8 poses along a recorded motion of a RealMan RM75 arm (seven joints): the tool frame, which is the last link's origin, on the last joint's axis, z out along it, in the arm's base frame.
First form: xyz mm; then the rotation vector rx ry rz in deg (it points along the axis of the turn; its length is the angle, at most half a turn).
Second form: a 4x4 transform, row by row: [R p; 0 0 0 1], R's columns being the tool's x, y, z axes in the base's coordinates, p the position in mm. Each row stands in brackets. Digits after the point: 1 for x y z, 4 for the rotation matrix.
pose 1, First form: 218.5 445.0 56.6 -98.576 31.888 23.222
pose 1, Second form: [[0.8235 -0.5666 0.0288 218.5], [-0.1465 -0.1633 0.9757 445.0], [-0.5481 -0.8077 -0.2174 56.6], [0 0 0 1]]
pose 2, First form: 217.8 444.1 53.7 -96.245 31.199 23.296
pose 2, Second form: [[0.8257 -0.5630 0.0341 217.8], [-0.1272 -0.1270 0.9837 444.1], [-0.5495 -0.8166 -0.1765 53.7], [0 0 0 1]]
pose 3, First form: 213.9 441.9 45.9 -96.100 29.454 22.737
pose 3, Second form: [[0.8402 -0.5417 0.0262 213.9], [-0.1118 -0.1257 0.9858 441.9], [-0.5307 -0.8311 -0.1662 45.9], [0 0 0 1]]
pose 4, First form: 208.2 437.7 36.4 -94.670 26.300 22.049
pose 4, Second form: [[0.8623 -0.5063 0.0126 208.2], [-0.0760 -0.1048 0.9916 437.7], [-0.5007 -0.8560 -0.1288 36.4], [0 0 0 1]]
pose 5, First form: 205.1 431.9 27.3 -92.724 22.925 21.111
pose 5, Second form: [[0.8847 -0.4662 -0.0002 205.1], [-0.0386 -0.0737 0.9965 431.9], [-0.4646 -0.8816 -0.0832 27.3], [0 0 0 1]]
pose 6, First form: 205.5 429.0 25.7 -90.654 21.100 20.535
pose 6, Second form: [[0.8957 -0.4446 -0.0035 205.5], [-0.0155 -0.0391 0.9991 429.0], [-0.4443 -0.8949 -0.0419 25.7], [0 0 0 1]]
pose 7, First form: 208.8 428.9 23.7 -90.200 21.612 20.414
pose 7, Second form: [[0.8935 -0.4490 0.0049 208.8], [-0.0207 -0.0304 0.9993 428.9], [-0.4485 -0.8930 -0.0365 23.7], [0 0 0 1]]
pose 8, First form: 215.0 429.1 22.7 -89.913 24.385 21.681
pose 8, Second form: [[0.8722 -0.4888 0.0196 215.0], [-0.0377 -0.0271 0.9989 429.1], [-0.4878 -0.8720 -0.0420 22.7], [0 0 0 1]]
